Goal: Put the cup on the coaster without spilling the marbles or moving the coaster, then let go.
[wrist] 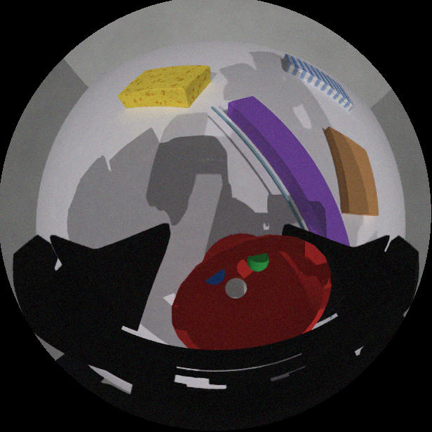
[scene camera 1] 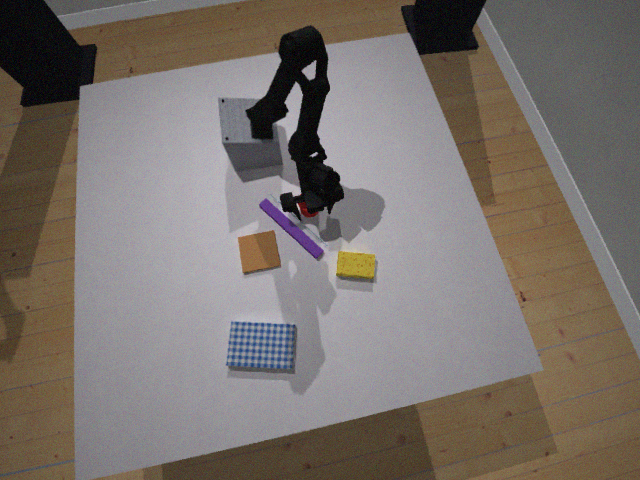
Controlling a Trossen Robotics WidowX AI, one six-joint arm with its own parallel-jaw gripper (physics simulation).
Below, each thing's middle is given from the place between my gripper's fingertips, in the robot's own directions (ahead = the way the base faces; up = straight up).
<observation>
Now: the red cup (wrist: 286,299) 30 mm behind my hand, 20 mm above it and 10 mm to the right of it. The rest, counted from my hand: orange-brown square coaster (scene camera 1: 259,251): 190 mm to the right, 90 mm ahead; then purple bar (wrist: 290,165): 70 mm to the right, 20 mm ahead.
</observation>
